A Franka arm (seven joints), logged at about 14 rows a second.
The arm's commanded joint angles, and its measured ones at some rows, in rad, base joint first. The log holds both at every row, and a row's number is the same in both.
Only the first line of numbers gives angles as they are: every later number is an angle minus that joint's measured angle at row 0.
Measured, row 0: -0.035 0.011 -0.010 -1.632 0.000 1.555 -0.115
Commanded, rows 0 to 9: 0.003 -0.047 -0.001 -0.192 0.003 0.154 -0.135; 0.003 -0.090 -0.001 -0.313 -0.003 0.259 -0.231; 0.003 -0.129 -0.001 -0.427 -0.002 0.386 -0.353; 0.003 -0.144 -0.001 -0.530 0.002 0.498 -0.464; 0.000 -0.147 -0.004 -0.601 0.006 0.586 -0.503; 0.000 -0.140 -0.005 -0.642 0.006 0.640 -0.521; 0.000 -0.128 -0.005 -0.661 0.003 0.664 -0.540; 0.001 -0.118 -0.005 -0.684 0.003 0.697 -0.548; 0.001 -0.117 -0.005 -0.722 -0.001 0.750 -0.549; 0.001 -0.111 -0.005 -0.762 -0.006 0.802 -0.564
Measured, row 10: 0.000 -0.077 -0.001 -0.674 -0.002 0.716 -0.523
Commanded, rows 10 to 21: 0.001 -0.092 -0.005 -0.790 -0.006 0.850 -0.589; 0.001 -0.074 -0.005 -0.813 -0.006 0.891 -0.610; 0.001 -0.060 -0.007 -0.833 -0.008 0.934 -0.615; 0.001 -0.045 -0.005 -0.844 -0.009 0.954 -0.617; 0.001 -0.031 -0.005 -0.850 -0.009 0.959 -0.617; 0.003 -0.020 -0.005 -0.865 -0.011 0.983 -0.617; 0.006 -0.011 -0.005 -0.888 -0.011 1.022 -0.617; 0.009 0.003 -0.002 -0.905 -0.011 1.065 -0.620; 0.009 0.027 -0.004 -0.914 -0.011 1.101 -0.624; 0.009 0.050 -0.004 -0.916 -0.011 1.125 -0.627; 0.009 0.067 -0.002 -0.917 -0.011 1.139 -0.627; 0.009 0.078 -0.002 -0.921 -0.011 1.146 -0.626
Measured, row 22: 0.004 0.056 0.001 -0.898 -0.011 1.081 -0.599
